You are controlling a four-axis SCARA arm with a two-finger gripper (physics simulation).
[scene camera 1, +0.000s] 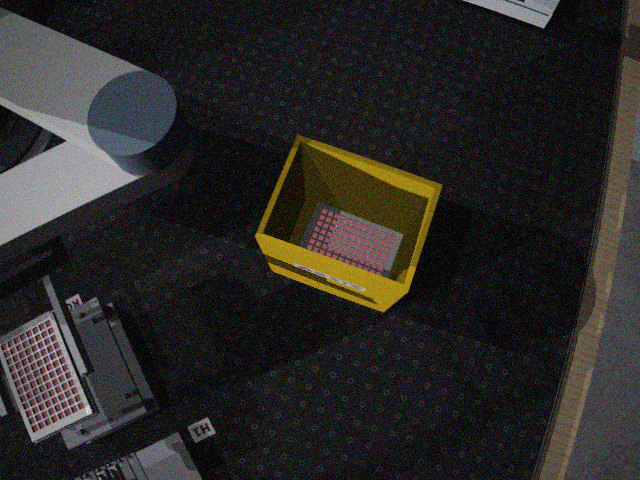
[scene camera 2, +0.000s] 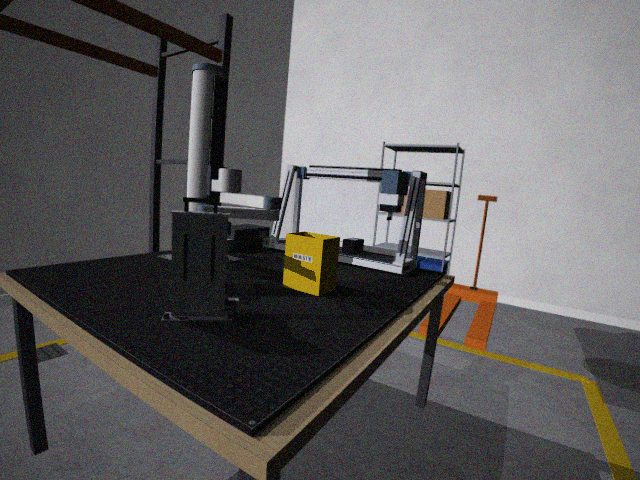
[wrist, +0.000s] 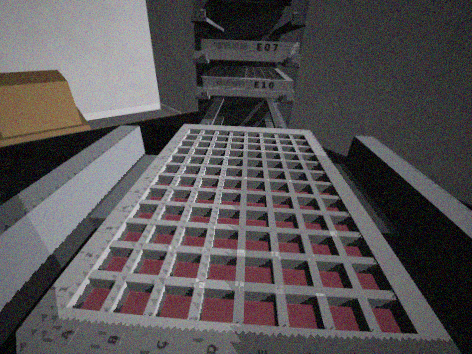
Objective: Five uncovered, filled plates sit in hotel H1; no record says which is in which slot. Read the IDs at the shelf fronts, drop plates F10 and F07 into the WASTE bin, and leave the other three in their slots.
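Places are measured from the arm's base along level axes (x right, y ahead, z up), in centimetres.
Pixels of known places: gripper, fingertip midpoint: [scene camera 1: 47,394] [wrist: 244,150].
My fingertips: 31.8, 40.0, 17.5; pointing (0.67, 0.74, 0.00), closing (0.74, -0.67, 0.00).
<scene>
Ahead of a thing's pixels: the offset from my fingertips to its middle, as dx, dy, dz. "pt": to the spot under its first point.
My gripper [scene camera 1: 43,373] [wrist: 244,150] is shut on a filled plate @(-1.5, -1.7, -0.9) [scene camera 1: 47,384] [wrist: 242,220] with red wells, held level and outside the hotel. The held plate's front ID does not show. Hotel H1 @(+13.8, +15.0, -0.2) [scene camera 1: 168,455] [scene camera 2: 199,253] is the dark grey tower; in the wrist view, beyond the held plate, its front shows a plate marked E07 @(+11.0, +12.1, +4.0) [wrist: 235,49] above a plate marked E10 @(+11.0, +12.1, +1.2) [wrist: 227,86]. The yellow WASTE bin @(-29.2, +24.6, -6.3) [scene camera 1: 330,283] [scene camera 2: 303,276] holds a red-welled plate @(-30.0, +25.3, -14.9) [scene camera 1: 356,240] lying on its floor, ID unreadable. The gripper is not distinct in scene camera 2.
The white arm [scene camera 1: 56,178] [scene camera 2: 245,199] reaches in left of the bin. A grey structure @(-1.8, -1.6, -12.8) [scene camera 1: 111,356] stands beside the held plate. An H1 label @(pt -0.1, +14.7, -16.2) [scene camera 1: 201,429] lies by the hotel. A gantry frame [scene camera 2: 346,172] stands behind the bin. The table has a wooden edge [scene camera 1: 599,320].
</scene>
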